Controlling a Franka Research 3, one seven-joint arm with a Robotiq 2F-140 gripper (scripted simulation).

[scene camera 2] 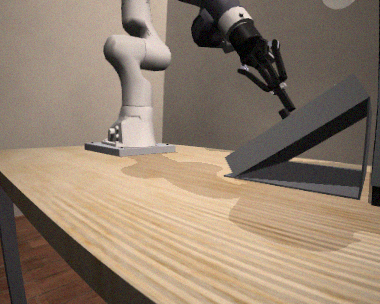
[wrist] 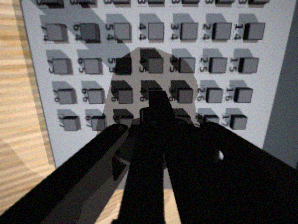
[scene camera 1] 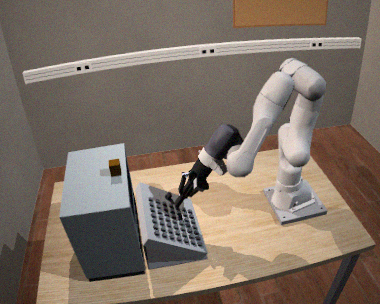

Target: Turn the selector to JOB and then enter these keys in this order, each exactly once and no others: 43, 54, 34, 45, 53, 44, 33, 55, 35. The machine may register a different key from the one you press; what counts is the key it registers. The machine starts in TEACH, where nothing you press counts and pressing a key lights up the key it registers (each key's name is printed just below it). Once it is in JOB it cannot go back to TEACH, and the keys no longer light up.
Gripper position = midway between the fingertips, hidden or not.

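A grey sloped keypad (wrist: 64, 144) is visible in the wrist view. The gripper (wrist: 157, 104) is visible there too, and scene camera 2 also shows the gripper (scene camera 2: 291, 109).
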